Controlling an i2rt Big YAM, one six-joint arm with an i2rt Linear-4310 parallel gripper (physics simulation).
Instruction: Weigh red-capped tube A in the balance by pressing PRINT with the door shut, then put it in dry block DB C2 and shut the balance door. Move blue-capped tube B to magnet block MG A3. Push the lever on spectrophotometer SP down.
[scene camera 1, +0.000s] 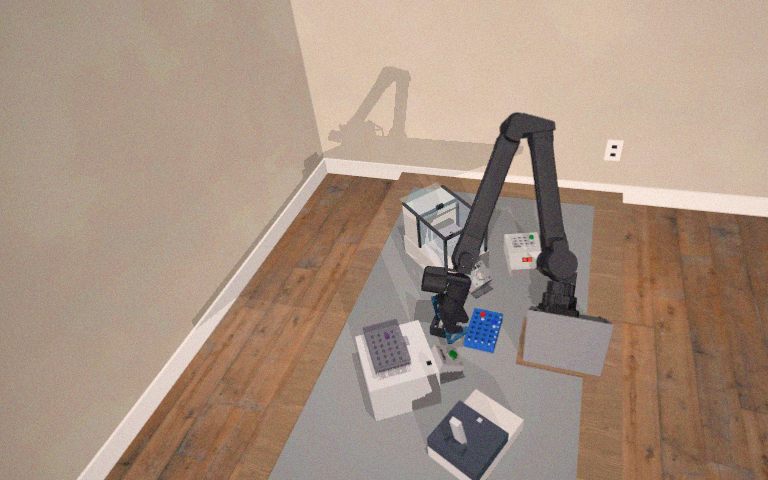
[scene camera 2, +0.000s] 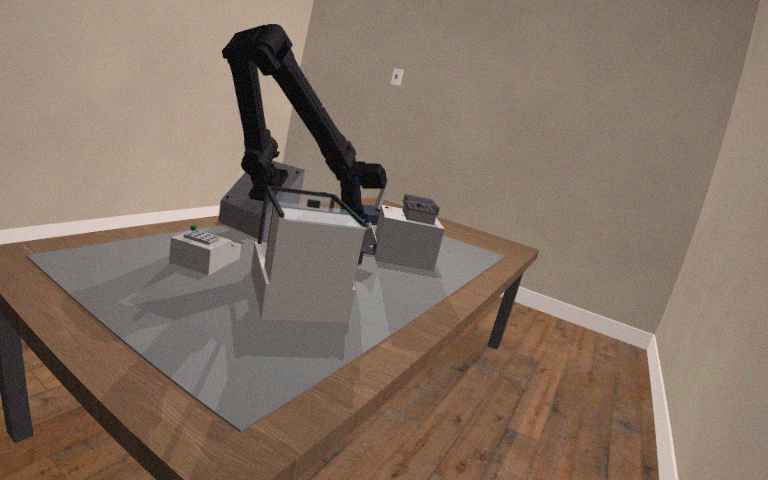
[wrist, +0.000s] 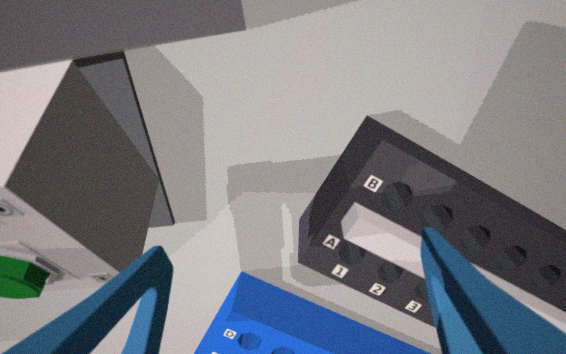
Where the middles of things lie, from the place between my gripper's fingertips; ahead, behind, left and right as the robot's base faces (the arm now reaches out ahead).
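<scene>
White block unit (scene camera 1: 401, 375): 11 cm ahead of my hand, 16 cm to the left, 4 cm above. Glass-box balance (scene camera 2: 304, 264): 4 cm ahead of my hand, 36 cm to the right, 6 cm above. Box with green START button (scene camera 1: 450, 365): 1 cm below my hand, 10 cm to the left.
</scene>
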